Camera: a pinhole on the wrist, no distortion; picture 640 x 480 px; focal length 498.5 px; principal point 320.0 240.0 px. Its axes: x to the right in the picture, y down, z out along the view. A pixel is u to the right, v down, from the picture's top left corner.
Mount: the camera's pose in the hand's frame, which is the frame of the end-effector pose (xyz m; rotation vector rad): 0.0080 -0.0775 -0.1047 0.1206 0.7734 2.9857
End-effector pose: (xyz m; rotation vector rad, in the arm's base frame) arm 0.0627 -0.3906 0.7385 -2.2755 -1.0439 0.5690
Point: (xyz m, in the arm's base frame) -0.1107 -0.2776 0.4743
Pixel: 344.8 392.5
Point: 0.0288 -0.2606 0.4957
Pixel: 222.6 288.7
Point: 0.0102 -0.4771 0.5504
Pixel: 497.5 135.8
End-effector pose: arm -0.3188 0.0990 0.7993 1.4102 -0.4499 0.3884
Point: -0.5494 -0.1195 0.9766
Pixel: 492.0 127.8
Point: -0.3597 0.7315 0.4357
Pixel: behind the camera
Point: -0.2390 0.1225 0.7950
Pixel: 35.2 259.9
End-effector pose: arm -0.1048 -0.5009 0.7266 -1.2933 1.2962 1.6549
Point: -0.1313 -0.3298 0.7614
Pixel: 445.4 392.4
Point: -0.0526 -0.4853 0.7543
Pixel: 608.2 351.4
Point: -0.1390 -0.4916 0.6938
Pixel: 263.1 160.4
